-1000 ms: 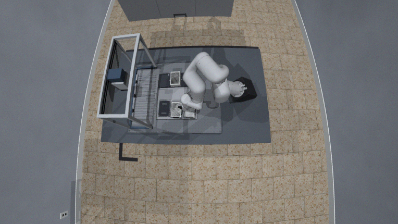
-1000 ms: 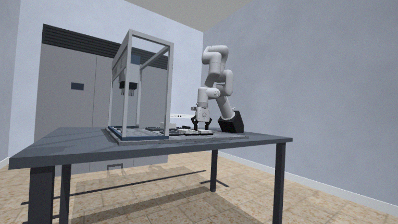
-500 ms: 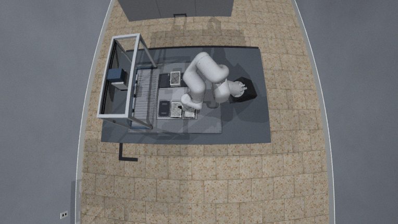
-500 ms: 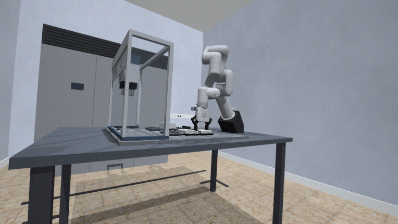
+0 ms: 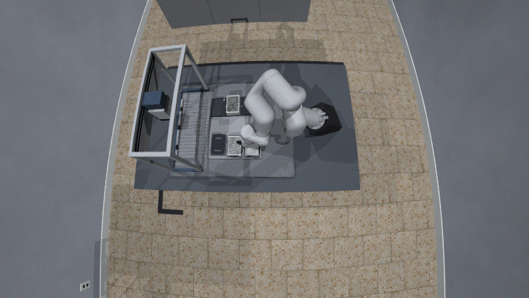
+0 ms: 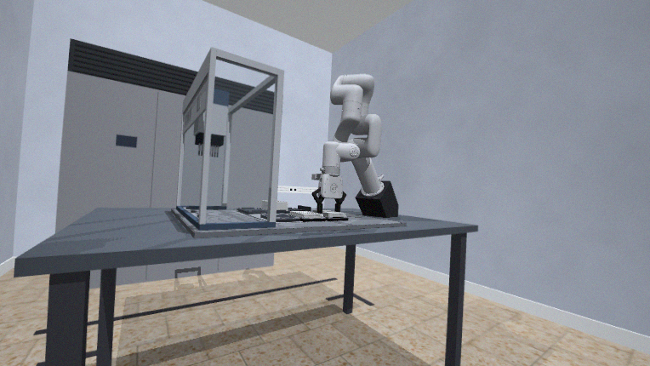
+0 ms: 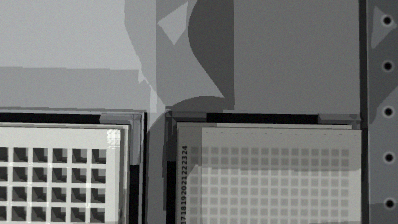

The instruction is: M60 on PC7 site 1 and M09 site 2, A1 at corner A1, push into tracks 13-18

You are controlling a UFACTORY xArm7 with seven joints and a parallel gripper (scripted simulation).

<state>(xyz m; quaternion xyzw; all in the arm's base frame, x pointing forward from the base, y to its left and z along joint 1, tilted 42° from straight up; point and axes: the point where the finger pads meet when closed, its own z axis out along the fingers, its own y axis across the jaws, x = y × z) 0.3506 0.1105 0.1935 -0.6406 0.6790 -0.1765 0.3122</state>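
Right now the nest S1 is 3 cm below my hand. Round my hand: dark plate carrier PC7 (27 cm to the right, 13 cm ahead, 2 cm below); then 96-well plate M06 (11 cm ahead, 1 cm below); then nest S3 (22 cm ahead, 3 cm below).
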